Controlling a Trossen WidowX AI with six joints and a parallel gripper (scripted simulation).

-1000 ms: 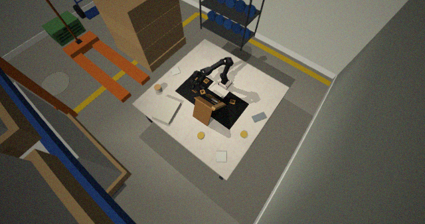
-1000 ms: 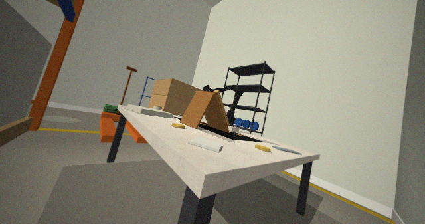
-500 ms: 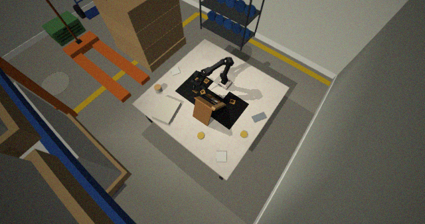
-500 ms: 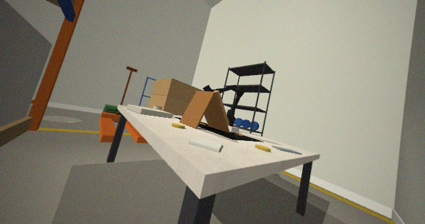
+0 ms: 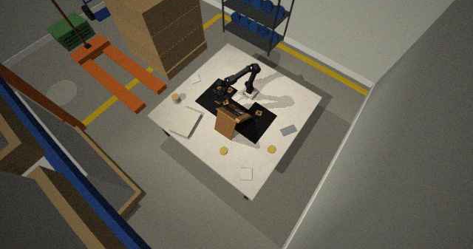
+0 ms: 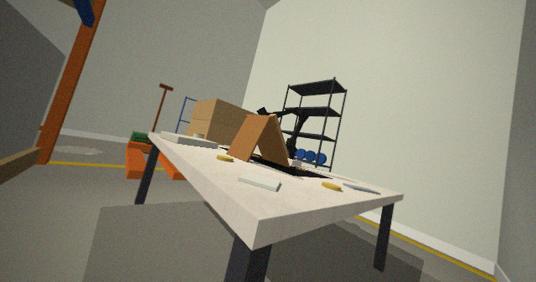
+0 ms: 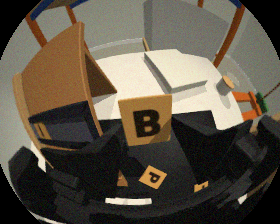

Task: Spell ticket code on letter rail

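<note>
My gripper tip is 19 cm to the right of the white ticket, 8 cm above it and 6 cm past it. From my gripper tip the other things lie so: black mat (16 cm below, 15 cm behind, 13 cm to the left); grey card (69 cm to the left, 19 cm behind, 16 cm below).
</note>
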